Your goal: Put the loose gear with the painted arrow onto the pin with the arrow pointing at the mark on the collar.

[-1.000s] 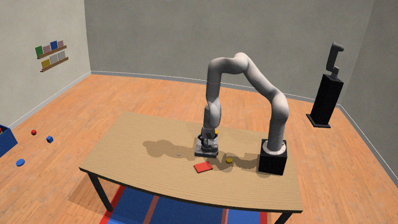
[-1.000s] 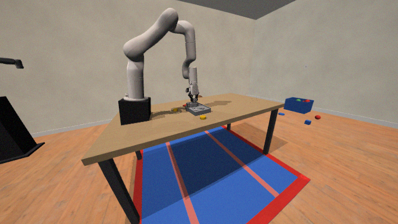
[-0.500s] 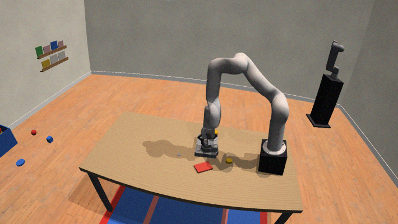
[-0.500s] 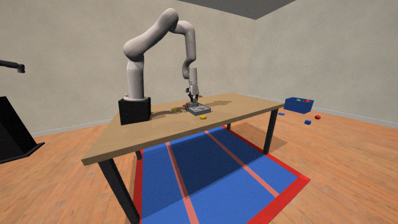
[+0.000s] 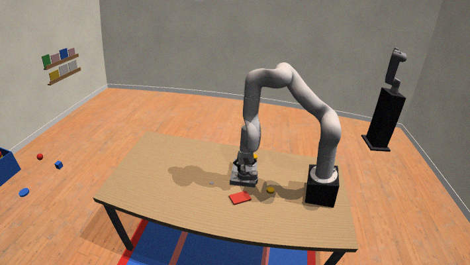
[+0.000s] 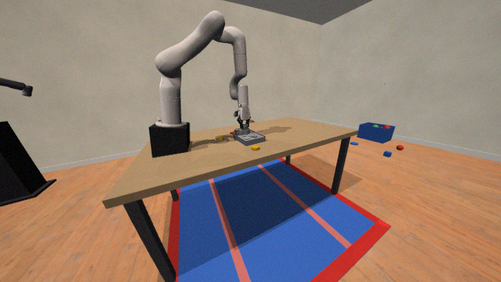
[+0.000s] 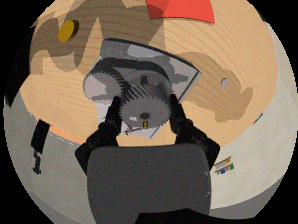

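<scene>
Right now the toothed gear is right at my hand. The rest, counted from my hand: small grey disc 21 cm ahead, 6 cm to the left, 10 cm below; red flat tile 1 cm ahead, 18 cm to the left, 10 cm below.
</scene>
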